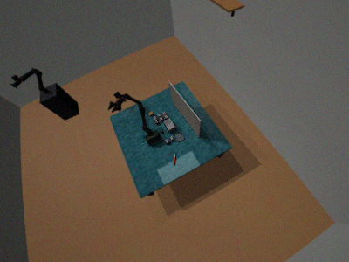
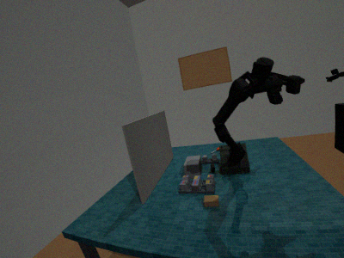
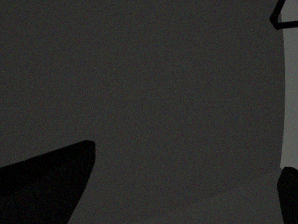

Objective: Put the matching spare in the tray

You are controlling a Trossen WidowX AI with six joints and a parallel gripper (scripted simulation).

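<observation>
The spare block lies 51 cm ahead of my gripper tip and 48 cm below it. From my gripper tip the other things lie so: grey mounted unit: 58 cm ahead, 48 cm below, 22 cm to the right; tan block: 51 cm below, 41 cm ahead, 10 cm to the left; upright panel: 83 cm ahead, 30 cm below, 19 cm to the right.
</observation>
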